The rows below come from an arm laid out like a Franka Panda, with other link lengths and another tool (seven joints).
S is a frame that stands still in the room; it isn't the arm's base.
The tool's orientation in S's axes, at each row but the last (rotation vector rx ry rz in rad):
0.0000, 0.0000, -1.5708
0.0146, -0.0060, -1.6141
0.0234, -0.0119, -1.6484
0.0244, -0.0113, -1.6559
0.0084, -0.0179, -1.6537
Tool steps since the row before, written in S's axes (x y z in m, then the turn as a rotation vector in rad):
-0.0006, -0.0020, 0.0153, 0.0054, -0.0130, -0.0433
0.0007, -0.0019, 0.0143, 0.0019, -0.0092, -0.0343
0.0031, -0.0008, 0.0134, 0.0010, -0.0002, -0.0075
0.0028, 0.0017, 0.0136, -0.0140, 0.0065, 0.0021
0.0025, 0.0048, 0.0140, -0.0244, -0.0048, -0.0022
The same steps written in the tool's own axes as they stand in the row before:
0.0020, -0.0006, 0.0153, 0.0130, 0.0054, -0.0433
0.0018, 0.0010, 0.0143, 0.0093, 0.0019, -0.0343
0.0004, 0.0034, 0.0133, 0.0002, 0.0008, -0.0075
-0.0021, 0.0029, 0.0135, -0.0053, -0.0145, 0.0024
-0.0049, 0.0023, 0.0140, 0.0068, -0.0240, -0.0018

